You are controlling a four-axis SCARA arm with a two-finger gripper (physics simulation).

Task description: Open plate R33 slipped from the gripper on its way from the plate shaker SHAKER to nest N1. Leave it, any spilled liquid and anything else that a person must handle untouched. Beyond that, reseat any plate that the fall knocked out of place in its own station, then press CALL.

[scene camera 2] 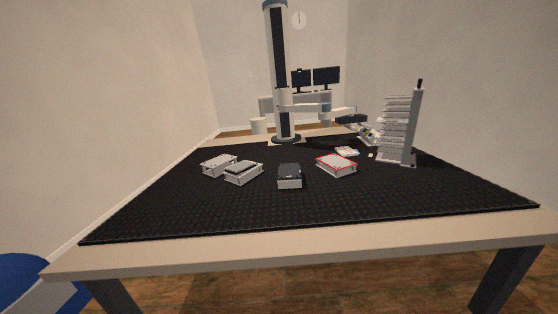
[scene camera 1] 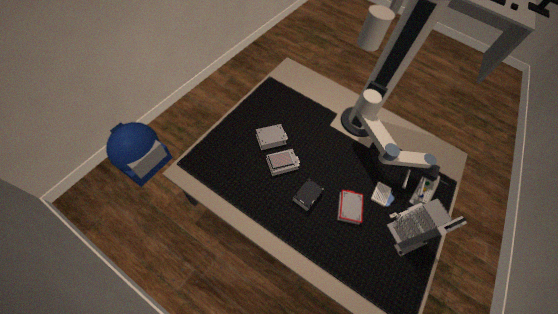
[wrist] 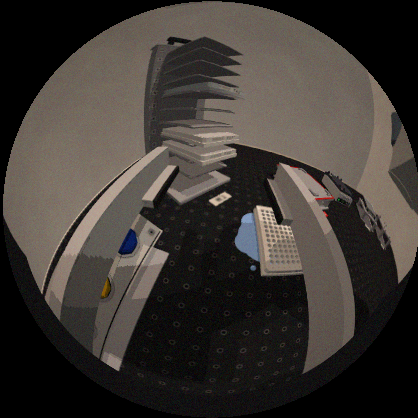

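Seen in the pictures: gripper, between the fingertips: (scene camera 2: 362, 129) (scene camera 1: 411, 191) (wrist: 223, 163); arm's base, origin of its link: (scene camera 2: 286, 139) (scene camera 1: 358, 122).
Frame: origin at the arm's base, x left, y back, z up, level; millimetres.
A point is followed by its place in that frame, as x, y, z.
My gripper (scene camera 1: 425, 181) (wrist: 223, 163) {445, -378, 133} is shut with nothing between its fingers, above the button panel (scene camera 1: 418, 199) {516, -357, 73} (wrist: 143, 260) {499, -322, 62}. In the wrist view the blue button (wrist: 128, 241) {512, -327, 79} and the yellow button (wrist: 106, 288) {512, -280, 77} show beside the left finger, which hides part of the panel. The open white well plate (scene camera 1: 381, 194) {335, -427, 27} (scene camera 2: 345, 151) {329, -433, 24} (wrist: 280, 242) {344, -401, 26} lies on the mat, with blue liquid (scene camera 1: 390, 200) {398, -420, 12} (scene camera 2: 356, 152) (wrist: 247, 237) {393, -412, 14} against its side. The right finger covers part of the plate. White plates (wrist: 200, 136) {484, -474, 131} lie in the rack (scene camera 2: 415, 125) {539, -649, 204} (wrist: 152, 100) {594, -525, 195}; whether each is fully seated is unclear.
A red-edged station (scene camera 1: 351, 206) {215, -611, 53} (scene camera 2: 336, 162) {214, -626, 53}, a dark-topped device (scene camera 1: 308, 194) {-11, -697, 67} (scene camera 2: 289, 171) {-15, -702, 68}, a station with a pinkish plate (scene camera 1: 282, 160) {-237, -611, 76} and a pale station (scene camera 1: 271, 136) {-383, -510, 69} stand on the mat (scene camera 1: 240, 200) {-296, -920, 13}. A small label card (scene camera 2: 370, 155) {441, -500, 15} (wrist: 220, 198) {443, -493, 15} lies by the rack.
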